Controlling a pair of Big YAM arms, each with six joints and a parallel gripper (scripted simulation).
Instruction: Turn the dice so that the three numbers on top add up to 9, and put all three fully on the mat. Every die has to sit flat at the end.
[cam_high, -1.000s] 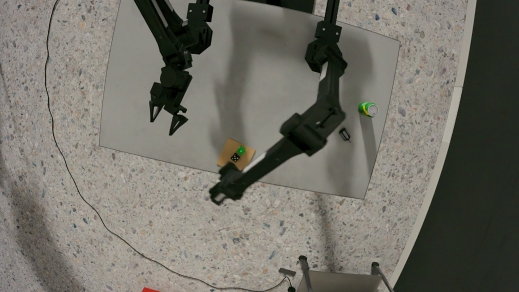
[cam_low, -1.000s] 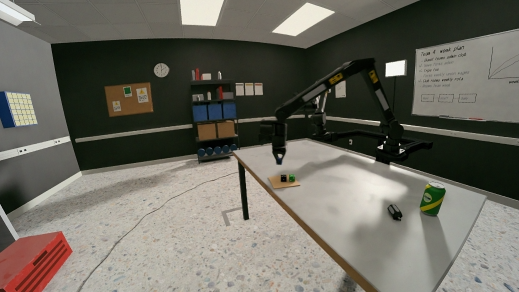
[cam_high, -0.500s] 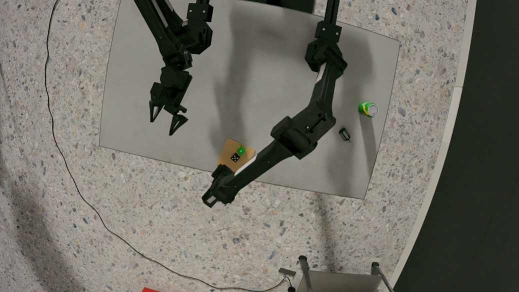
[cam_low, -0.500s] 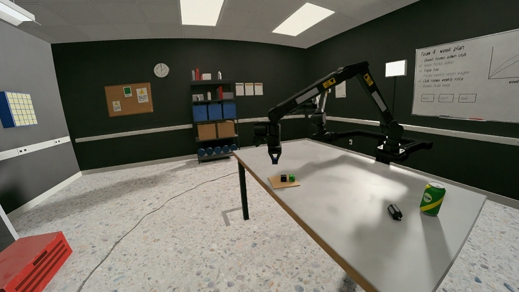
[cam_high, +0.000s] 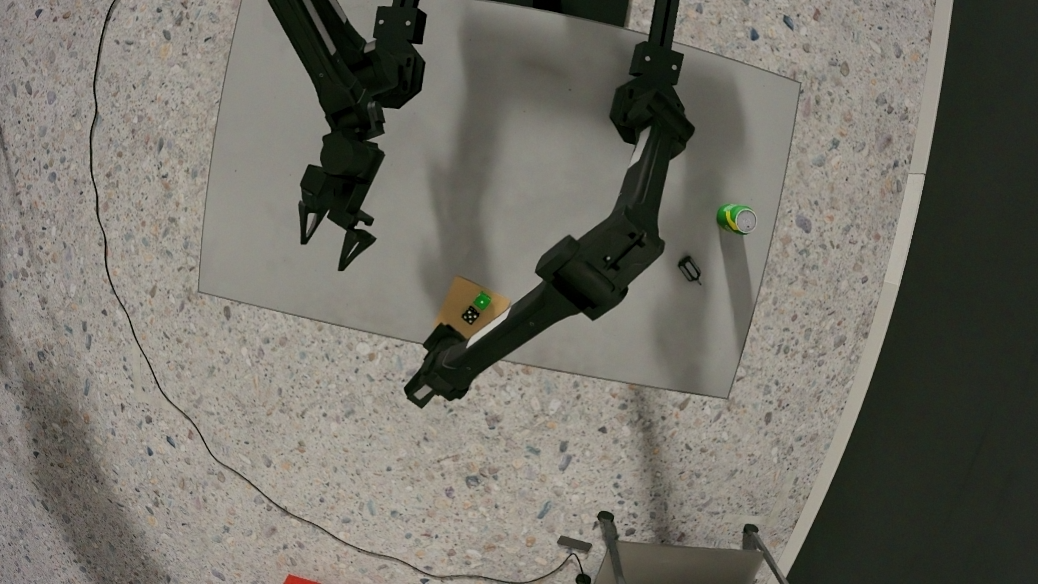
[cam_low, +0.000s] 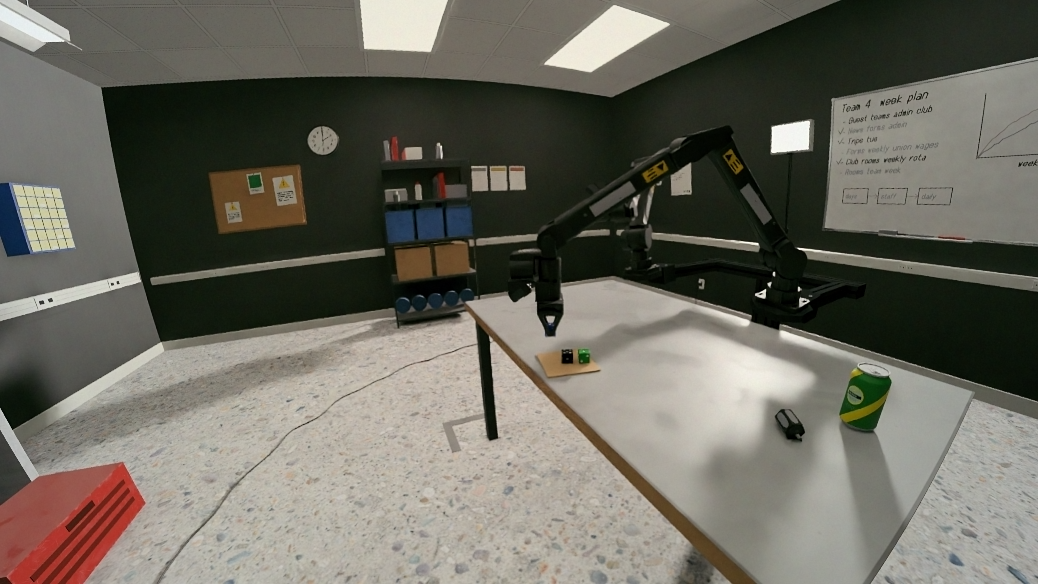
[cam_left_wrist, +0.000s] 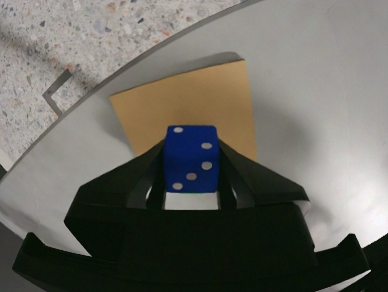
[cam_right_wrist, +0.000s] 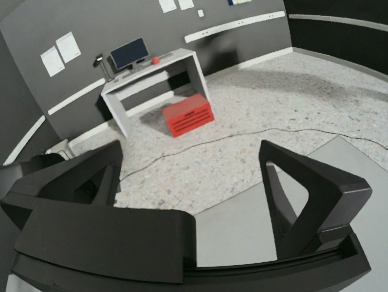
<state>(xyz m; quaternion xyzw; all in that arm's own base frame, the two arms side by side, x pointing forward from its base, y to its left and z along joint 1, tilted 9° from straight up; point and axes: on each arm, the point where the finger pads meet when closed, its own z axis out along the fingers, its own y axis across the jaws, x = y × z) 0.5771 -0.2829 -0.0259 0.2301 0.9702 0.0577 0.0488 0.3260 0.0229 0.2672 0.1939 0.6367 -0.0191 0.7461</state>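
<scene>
Right now the black die is 40 mm behind my left hand, 20 mm to the left of it and 70 mm below it. Also, from my left hand: blue die: right at my left hand; brown square mat: 40 mm behind, 20 mm to the left, 90 mm below; green die: 80 mm behind, 50 mm to the left, 70 mm below.
</scene>
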